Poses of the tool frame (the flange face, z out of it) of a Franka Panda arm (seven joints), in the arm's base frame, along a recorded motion.
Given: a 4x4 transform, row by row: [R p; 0 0 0 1], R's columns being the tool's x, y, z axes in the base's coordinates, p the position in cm. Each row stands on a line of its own.
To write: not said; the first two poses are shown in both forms.
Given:
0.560 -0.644 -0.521 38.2
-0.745 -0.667 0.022 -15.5
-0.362 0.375 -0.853 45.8
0 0 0 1
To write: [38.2 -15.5 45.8], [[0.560 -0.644 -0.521], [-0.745 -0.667 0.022], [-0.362 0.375 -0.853]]
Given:
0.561 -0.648 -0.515 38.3
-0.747 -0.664 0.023 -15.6
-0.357 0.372 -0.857 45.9
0 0 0 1
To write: [38.3 -15.6 45.9], [[0.561 -0.648 -0.515], [-0.747 -0.664 0.023], [-0.357 0.372 -0.857]]
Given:
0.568 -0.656 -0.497 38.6
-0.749 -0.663 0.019 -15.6
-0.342 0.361 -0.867 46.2
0 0 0 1
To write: [38.6 -15.6 46.2], [[0.568 -0.656 -0.497], [-0.749 -0.663 0.019], [-0.342 0.361 -0.867]]
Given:
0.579 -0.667 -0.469 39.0
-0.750 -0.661 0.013 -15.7
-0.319 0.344 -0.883 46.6
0 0 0 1
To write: [39.0 -15.7 46.6], [[0.579 -0.667 -0.469], [-0.750 -0.661 0.013], [-0.319 0.344 -0.883]]
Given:
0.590 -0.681 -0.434 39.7
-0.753 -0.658 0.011 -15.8
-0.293 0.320 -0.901 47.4
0 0 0 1
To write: [39.7 -15.8 47.4], [[0.590 -0.681 -0.434], [-0.753 -0.658 0.011], [-0.293 0.320 -0.901]]
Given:
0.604 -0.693 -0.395 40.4
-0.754 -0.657 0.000 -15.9
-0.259 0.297 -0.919 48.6
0 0 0 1
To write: [40.4 -15.9 48.6], [[0.604 -0.693 -0.395], [-0.754 -0.657 0.000], [-0.259 0.297 -0.919]]
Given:
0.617 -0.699 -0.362 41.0
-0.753 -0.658 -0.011 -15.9
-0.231 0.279 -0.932 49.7
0 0 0 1
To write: [41.0 -15.9 49.7], [[0.617 -0.699 -0.362], [-0.753 -0.658 -0.011], [-0.231 0.279 -0.932]]
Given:
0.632 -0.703 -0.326 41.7
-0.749 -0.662 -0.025 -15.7
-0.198 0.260 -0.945 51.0
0 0 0 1
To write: [41.7 -15.7 51.0], [[0.632 -0.703 -0.326], [-0.749 -0.662 -0.025], [-0.198 0.260 -0.945]]
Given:
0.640 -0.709 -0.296 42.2
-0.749 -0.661 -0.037 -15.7
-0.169 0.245 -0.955 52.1
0 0 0 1
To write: [42.2 -15.7 52.1], [[0.640 -0.709 -0.296], [-0.749 -0.661 -0.037], [-0.169 0.245 -0.955]]
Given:
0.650 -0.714 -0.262 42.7
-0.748 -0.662 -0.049 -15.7
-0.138 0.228 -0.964 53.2
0 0 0 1
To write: [42.7 -15.7 53.2], [[0.650 -0.714 -0.262], [-0.748 -0.662 -0.049], [-0.138 0.228 -0.964]]
